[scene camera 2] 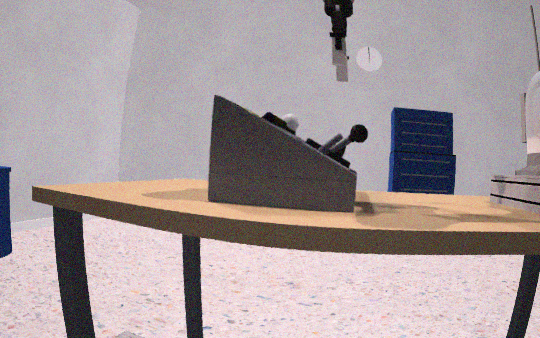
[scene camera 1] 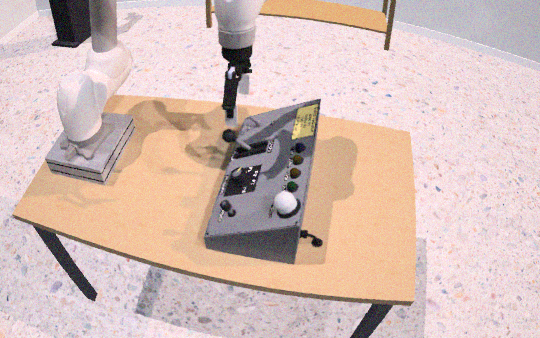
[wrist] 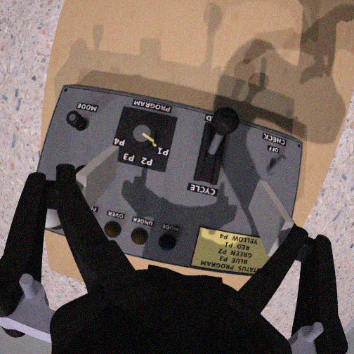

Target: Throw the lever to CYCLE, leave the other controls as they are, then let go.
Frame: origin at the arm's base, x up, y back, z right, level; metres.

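Seen in the pictures: gripper, between the fingertips: (scene camera 2: 340, 73) (scene camera 1: 238, 108); arm's base, origin of its link: (scene camera 1: 87, 138).
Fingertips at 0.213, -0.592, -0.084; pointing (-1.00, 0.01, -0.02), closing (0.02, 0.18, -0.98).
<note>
Offsets run from my fingertips to a thing's top centre, as dx, dy, dz. "*": to the spot under its first point.
The lever is a grey shaft with a black ball knob @[* -0.134, +0.044, -0.029] (scene camera 1: 229, 135) (scene camera 2: 358, 133) (wrist: 226, 120). It leans toward the low edge of the sloped grey control panel (scene camera 1: 250, 220) (scene camera 2: 275, 175) (wrist: 65, 150), at the slot end opposite the CYCLE label (wrist: 202, 189). The knob partly hides the label at its own end; a "D" shows. My gripper (scene camera 1: 237, 102) (scene camera 2: 341, 65) (wrist: 186, 178) is wide open and empty, above the panel. In the wrist view its two pale pads are far apart, with the slot between them and the knob beyond their tips. It touches no control.
The PROGRAM knob @[-0.162, -0.021, +0.068] (scene camera 1: 237, 172) (wrist: 142, 133) points to P1. The MODE toggle @[-0.153, -0.050, +0.185] (scene camera 1: 227, 206) (wrist: 76, 120), the CHECK switch (wrist: 274, 161) at OFF, coloured lamps and a white dome @[* -0.083, -0.199, +0.188] (scene camera 1: 285, 203) (scene camera 2: 290, 121) are also on the panel. The panel stands on a wooden table (scene camera 1: 370, 225) (scene camera 2: 125, 210).
</note>
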